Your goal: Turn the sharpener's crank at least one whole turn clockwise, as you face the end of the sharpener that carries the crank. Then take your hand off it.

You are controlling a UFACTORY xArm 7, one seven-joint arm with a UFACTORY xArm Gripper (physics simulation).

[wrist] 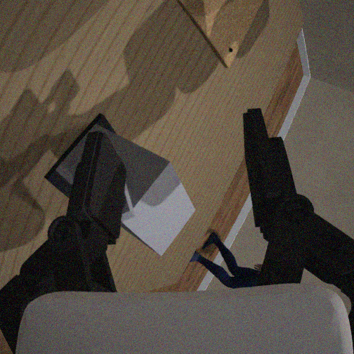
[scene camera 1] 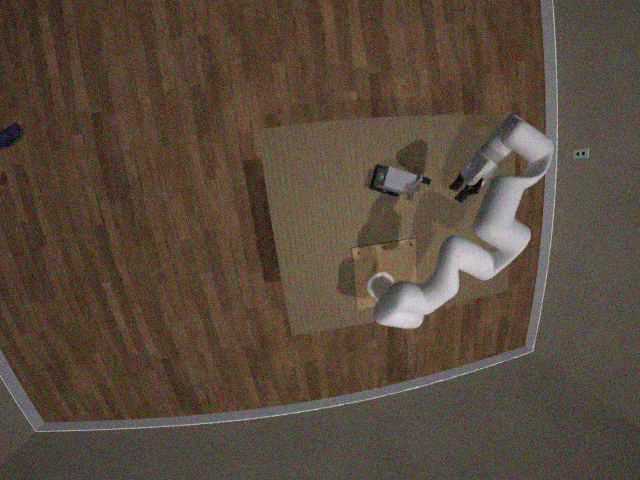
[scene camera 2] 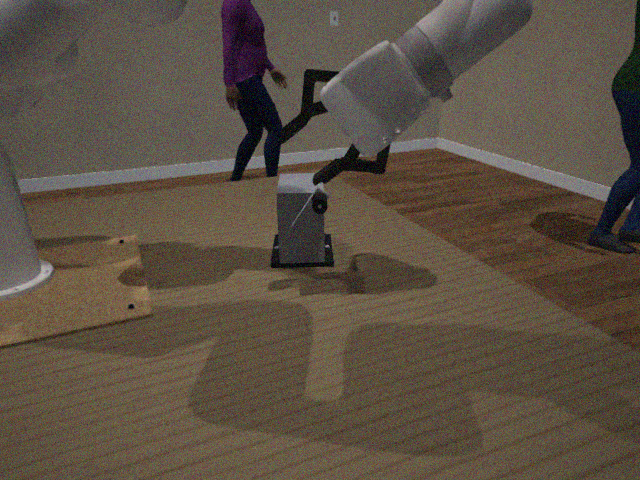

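Pixels of known places: gripper, fingertip midpoint: [scene camera 1: 455, 194] [scene camera 2: 297, 161]; arm's base at its link origin: [scene camera 1: 380, 284] [scene camera 2: 6, 282].
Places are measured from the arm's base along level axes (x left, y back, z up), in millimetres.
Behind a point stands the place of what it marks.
Note:
The sharpener [scene camera 1: 399, 179] @[x 4, y -461, z 120 mm] [scene camera 2: 300, 232] @[x -79, y -438, z 63 mm] [wrist: 162, 217], a grey box with a pale top on a black base, stands upright on the mat. Its crank arm [scene camera 2: 303, 210] [wrist: 129, 200] slants across the end face, with the black knob [scene camera 1: 425, 180] @[x -98, y -462, z 129 mm] [scene camera 2: 320, 203] @[x -121, y -460, z 122 mm] at the upper right in the second scene view. In the wrist view the knob does not show; the left finger covers part of the crank end. My gripper [scene camera 1: 456, 191] @[x -180, y -415, z 201 mm] [scene camera 2: 299, 160] @[x -180, y -415, z 201 mm] [wrist: 177, 140] is open and empty. In the first scene view it is to the right of the knob, apart from it.
A light wooden board [scene camera 1: 404, 258] @[x -106, y -122, z -1 mm] [scene camera 2: 93, 302] @[x -101, y -133, z 0 mm] [wrist: 226, 54] lies under the arm's base, on the ribbed mat [scene camera 1: 310, 206] @[x 319, y -345, z -8 mm] [scene camera 2: 248, 413] @[x -372, y -316, z -8 mm]. A person in purple [scene camera 2: 248, 56] stands behind the sharpener in the second scene view; another person [scene camera 2: 622, 155] is at the right edge.

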